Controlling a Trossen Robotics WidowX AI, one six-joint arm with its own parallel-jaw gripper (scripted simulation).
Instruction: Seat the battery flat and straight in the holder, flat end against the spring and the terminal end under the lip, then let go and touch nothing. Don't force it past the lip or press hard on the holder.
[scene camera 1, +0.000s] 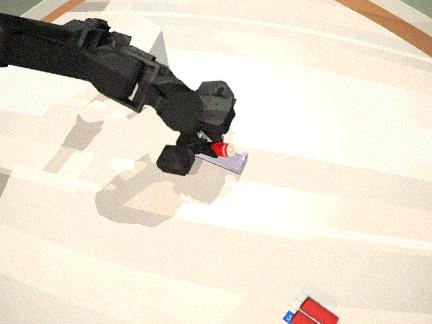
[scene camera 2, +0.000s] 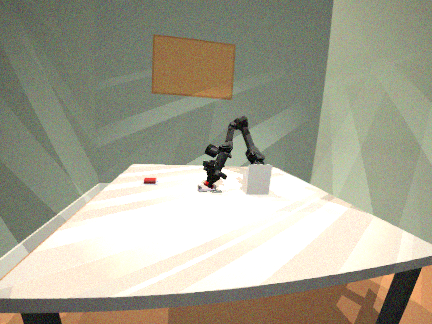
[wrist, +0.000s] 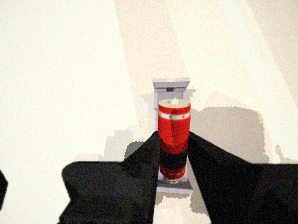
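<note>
My gripper (scene camera 1: 218, 151) is visible, and the wrist view shows my gripper (wrist: 171, 135) too. Also visible: a battery (wrist: 174, 114).
</note>
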